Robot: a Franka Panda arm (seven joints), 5 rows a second.
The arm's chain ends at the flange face. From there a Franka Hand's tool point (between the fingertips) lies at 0.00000 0.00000 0.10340 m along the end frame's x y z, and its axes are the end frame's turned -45 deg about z.
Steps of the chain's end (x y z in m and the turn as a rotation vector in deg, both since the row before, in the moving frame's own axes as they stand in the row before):
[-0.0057 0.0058 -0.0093 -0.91 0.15 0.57]
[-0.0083 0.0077 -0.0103 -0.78 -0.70 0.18]
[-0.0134 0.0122 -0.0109 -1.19 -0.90 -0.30]
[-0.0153 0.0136 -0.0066 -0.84 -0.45 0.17]
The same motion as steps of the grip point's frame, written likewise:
[-0.0091 0.0014 -0.0093 -0.75 -0.54 0.57]
[-0.0132 -0.0003 -0.0103 -0.06 -1.05 0.18]
[-0.0208 -0.0005 -0.0109 -0.21 -1.48 -0.30]
[-0.0221 -0.0007 -0.0066 -0.28 -0.91 0.17]

